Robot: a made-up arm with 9 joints.
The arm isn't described. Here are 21 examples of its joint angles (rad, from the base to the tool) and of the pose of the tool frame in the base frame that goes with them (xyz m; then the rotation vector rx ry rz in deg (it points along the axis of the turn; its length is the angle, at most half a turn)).
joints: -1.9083 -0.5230 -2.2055 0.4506 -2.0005 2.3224 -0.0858 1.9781 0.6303
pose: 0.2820 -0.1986 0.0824 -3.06 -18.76 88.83
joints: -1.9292 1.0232 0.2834 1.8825 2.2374 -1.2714 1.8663 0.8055 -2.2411
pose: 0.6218 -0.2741 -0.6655 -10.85 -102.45 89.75
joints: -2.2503 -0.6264 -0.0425 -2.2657 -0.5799 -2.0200 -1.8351 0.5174 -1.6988
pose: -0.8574 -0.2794 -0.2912 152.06 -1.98 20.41
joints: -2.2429 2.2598 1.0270 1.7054 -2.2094 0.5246 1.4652 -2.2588 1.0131
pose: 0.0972 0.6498 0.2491 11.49 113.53 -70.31
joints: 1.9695 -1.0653 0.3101 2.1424 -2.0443 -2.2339 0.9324 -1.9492 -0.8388
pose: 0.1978 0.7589 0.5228 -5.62 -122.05 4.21
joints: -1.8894 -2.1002 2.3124 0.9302 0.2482 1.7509 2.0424 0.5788 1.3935
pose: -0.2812 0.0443 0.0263 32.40 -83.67 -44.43
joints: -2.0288 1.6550 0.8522 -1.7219 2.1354 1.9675 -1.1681 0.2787 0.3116
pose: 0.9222 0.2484 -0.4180 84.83 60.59 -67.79
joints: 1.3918 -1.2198 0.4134 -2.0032 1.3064 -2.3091 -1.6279 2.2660 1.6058
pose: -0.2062 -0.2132 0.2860 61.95 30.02 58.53
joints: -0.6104 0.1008 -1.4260 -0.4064 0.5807 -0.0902 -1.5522 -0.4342 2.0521
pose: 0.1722 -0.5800 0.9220 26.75 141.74 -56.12
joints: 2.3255 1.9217 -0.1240 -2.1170 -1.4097 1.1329 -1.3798 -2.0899 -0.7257
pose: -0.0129 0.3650 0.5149 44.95 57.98 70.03
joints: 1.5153 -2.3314 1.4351 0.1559 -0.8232 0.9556 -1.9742 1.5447 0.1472
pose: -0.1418 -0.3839 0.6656 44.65 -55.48 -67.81
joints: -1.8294 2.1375 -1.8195 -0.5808 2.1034 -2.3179 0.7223 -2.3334 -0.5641
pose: 0.6078 0.5588 0.1519 -98.80 -121.29 14.30
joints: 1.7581 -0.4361 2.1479 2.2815 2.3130 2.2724 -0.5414 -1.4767 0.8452
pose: -0.4153 -0.2501 0.5601 -43.08 108.45 10.27
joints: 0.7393 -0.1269 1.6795 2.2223 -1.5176 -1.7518 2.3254 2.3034 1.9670
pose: -0.5490 -0.1835 0.4185 118.29 32.87 16.11
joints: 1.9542 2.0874 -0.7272 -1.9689 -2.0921 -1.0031 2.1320 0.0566 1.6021
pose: 0.1611 -0.2335 0.5443 -1.75 52.15 -45.70
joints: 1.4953 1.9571 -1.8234 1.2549 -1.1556 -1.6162 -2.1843 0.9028 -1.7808
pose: 0.1894 0.4956 0.2670 48.03 -57.86 -50.86
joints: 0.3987 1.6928 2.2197 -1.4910 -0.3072 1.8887 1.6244 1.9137 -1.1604
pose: 0.6267 -0.3857 0.2752 -15.31 20.16 -158.41
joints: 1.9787 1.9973 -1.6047 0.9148 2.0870 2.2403 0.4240 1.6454 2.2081
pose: 0.0328 0.0771 1.1093 -114.83 -20.43 132.89
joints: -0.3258 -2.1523 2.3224 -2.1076 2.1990 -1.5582 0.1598 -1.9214 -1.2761
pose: -0.0710 -0.6635 -0.4355 -120.47 -34.61 42.82
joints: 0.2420 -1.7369 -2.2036 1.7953 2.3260 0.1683 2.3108 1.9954 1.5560
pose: -0.2081 -0.4300 0.1973 96.52 129.33 -13.57
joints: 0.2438 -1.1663 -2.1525 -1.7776 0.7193 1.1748 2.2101 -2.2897 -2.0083
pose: -0.4317 -0.4193 0.0355 12.94 5.11 126.55
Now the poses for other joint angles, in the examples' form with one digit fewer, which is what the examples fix.
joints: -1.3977 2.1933 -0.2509 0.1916 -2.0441 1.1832 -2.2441 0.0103 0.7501
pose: -0.175 0.160 -0.431 27.4 64.0 96.9
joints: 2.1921 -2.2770 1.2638 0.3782 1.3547 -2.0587 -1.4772 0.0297 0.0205
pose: -0.361 -0.157 0.822 30.9 118.0 82.2
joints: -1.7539 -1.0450 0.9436 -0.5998 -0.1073 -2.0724 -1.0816 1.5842 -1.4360
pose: 0.304 0.003 -0.493 -58.3 -57.9 -99.4
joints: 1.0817 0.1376 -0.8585 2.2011 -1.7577 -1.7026 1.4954 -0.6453 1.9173
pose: 0.526 -0.174 0.699 -64.1 67.2 43.4
